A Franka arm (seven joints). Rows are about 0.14 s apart.
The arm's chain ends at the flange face. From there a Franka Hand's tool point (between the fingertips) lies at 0.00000 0.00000 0.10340 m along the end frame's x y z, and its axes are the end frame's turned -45 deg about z.
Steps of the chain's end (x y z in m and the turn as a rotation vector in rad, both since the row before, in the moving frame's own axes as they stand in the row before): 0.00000 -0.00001 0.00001 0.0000 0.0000 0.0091; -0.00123 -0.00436 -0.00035 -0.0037 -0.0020 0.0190; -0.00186 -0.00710 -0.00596 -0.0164 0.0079 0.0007; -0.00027 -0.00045 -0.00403 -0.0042 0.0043 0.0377
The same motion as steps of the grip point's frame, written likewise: 0.00001 -0.00001 0.00001 0.0000 0.0000 0.0091; 0.00180 -0.00383 -0.00035 -0.0012 -0.0040 0.0190; 0.00308 -0.00456 -0.00598 -0.0172 -0.0060 0.0007; 0.00012 0.00011 -0.00403 -0.0060 0.0001 0.0377
